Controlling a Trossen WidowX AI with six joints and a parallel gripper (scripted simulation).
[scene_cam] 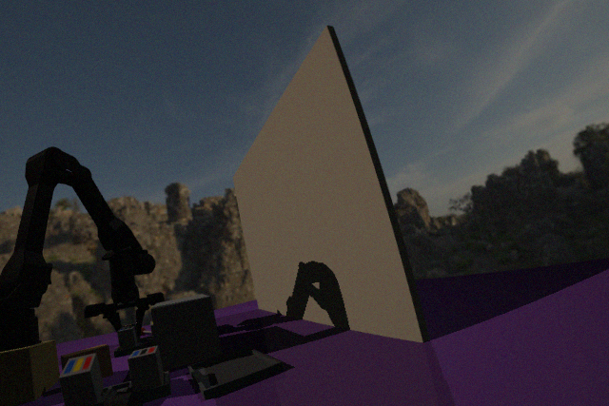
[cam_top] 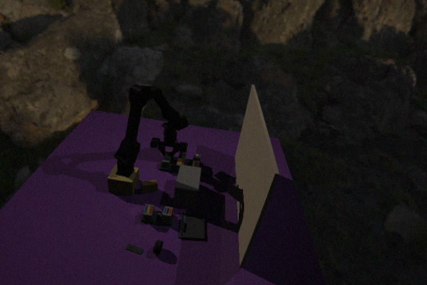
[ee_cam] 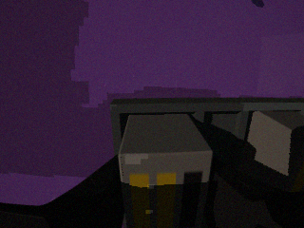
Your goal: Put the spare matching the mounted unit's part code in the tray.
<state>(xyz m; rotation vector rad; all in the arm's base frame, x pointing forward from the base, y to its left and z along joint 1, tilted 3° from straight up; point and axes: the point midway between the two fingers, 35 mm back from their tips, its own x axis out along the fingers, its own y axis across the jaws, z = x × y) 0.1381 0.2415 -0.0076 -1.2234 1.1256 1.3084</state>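
Right now the flat grey tray is 210 mm ahead of my gripper tip, 390 mm to the right of it and 10 mm below it. Round my gripper tip: white panel 390 mm ahead, 190 mm to the right, 210 mm above; dark spare block 20 mm above.
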